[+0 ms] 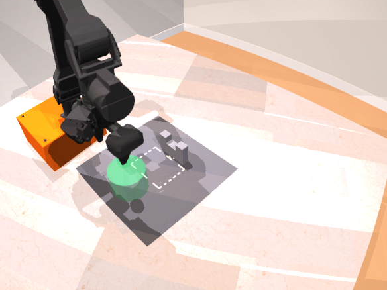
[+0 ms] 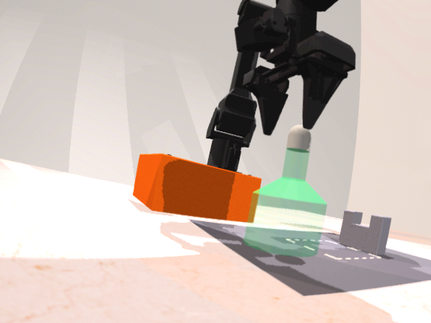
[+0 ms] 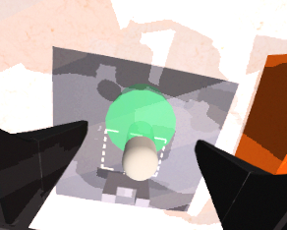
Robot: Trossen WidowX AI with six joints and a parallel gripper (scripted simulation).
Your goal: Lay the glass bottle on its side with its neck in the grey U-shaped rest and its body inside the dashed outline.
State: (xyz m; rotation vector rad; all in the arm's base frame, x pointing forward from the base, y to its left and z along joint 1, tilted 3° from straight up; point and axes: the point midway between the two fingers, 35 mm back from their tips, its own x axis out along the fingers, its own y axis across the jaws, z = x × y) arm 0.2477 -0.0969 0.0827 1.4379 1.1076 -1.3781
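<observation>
The green glass bottle lies 2 cm to the left of my gripper tip and 5 cm below it. Round my gripper tip: dark grey mat (3 cm ahead, 10 cm to the left, 14 cm below).
</observation>
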